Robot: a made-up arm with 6 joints.
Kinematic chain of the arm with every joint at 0, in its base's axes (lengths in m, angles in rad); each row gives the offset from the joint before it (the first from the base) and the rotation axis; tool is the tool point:
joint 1: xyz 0 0 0.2 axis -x
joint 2: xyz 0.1 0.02 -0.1 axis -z
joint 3: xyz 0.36 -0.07 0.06 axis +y
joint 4: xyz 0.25 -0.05 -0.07 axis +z
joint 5: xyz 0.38 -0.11 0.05 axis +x
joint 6: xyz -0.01 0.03 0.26 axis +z
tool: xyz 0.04 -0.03 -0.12
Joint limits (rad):
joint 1: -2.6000..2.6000
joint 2: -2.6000..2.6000
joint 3: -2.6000..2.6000
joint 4: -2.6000..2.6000
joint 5: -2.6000..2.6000
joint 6: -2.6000..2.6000
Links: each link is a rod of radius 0.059 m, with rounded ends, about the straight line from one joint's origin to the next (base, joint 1, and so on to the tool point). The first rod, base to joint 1, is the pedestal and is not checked.
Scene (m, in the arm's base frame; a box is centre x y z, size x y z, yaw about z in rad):
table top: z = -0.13
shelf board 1: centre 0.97 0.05 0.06 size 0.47 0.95 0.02 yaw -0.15
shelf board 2: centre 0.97 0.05 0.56 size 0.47 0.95 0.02 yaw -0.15
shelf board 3: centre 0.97 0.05 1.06 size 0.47 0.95 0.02 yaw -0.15
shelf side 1: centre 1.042 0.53 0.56 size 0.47 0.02 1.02 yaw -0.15
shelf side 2: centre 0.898 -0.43 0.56 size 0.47 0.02 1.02 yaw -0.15
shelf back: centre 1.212 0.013 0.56 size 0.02 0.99 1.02 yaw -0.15
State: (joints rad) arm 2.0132 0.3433 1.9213 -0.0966 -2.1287 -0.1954
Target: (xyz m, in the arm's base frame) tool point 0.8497 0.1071 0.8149
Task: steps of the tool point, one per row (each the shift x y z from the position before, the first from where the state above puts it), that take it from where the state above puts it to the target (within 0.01 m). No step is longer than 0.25 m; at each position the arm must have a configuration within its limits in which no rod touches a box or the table.
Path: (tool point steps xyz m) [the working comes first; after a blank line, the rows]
Joints at the target: 2.6000 0.3277 0.6451 -0.1777 -1.8643 -0.2600
Straight joint move there: clear.

1: 0.1542 0.0299 0.1363
2: 0.1634 0.0918 0.1072
3: 0.1610 0.1413 0.0583
4: 0.1473 0.1711 -0.0044
5: 0.1230 0.1778 -0.0718

